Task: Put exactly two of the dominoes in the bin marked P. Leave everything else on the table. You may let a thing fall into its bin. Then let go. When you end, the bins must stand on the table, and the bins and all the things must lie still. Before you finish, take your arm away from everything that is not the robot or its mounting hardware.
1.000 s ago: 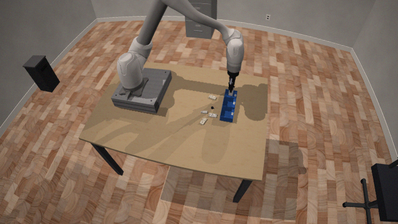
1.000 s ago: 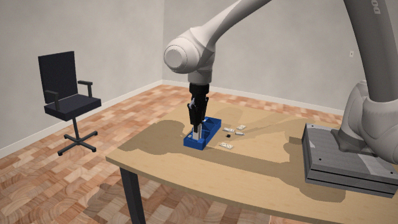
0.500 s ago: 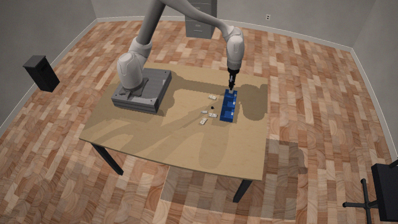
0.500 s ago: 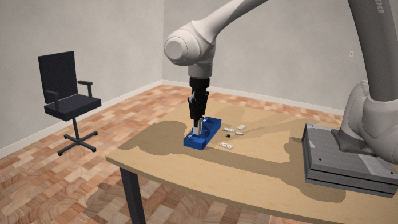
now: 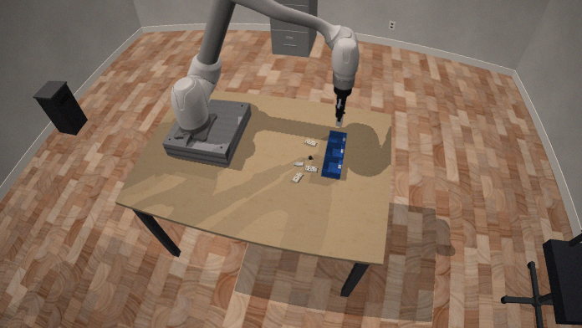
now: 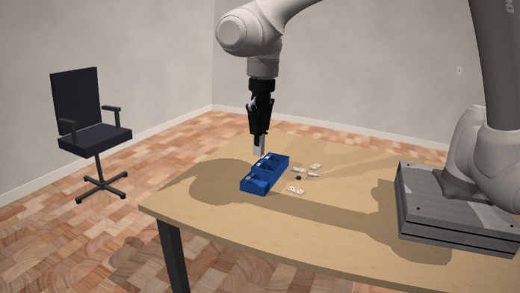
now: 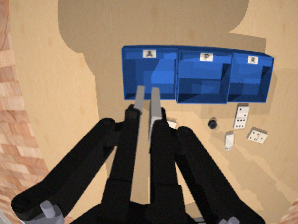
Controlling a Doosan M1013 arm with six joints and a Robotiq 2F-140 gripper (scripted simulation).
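Now: the domino 140 mm below my hand, 120 mm behind it and 30 mm to the right of it. From my hand the other things lie so: white usb stick: 160 mm to the right, 160 mm behind, 150 mm below; then small black nut: 150 mm below, 120 mm to the right, 110 mm behind; then blue bin block: 130 mm below, 90 mm to the right, 10 mm behind.
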